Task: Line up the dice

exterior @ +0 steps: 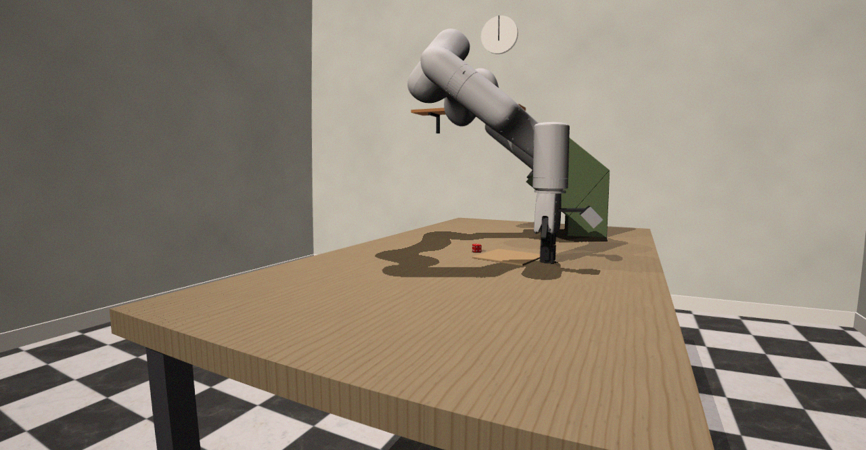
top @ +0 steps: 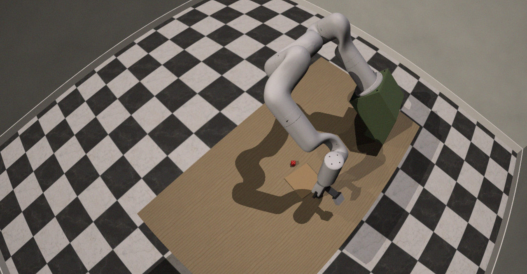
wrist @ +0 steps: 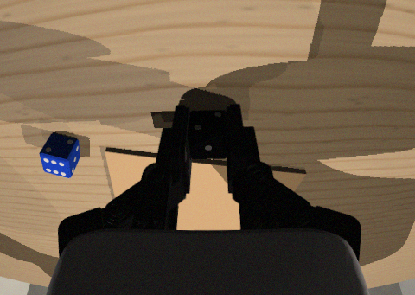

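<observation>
Right now my hand is 2 cm past the tan mat, 10 cm to the left of it and 2 cm above it. The rest, counted from my hand: red die 5 cm behind, 20 cm to the right, 1 cm below; black die 1 cm below; blue die 10 cm behind, 1 cm to the right, 1 cm below.
</observation>
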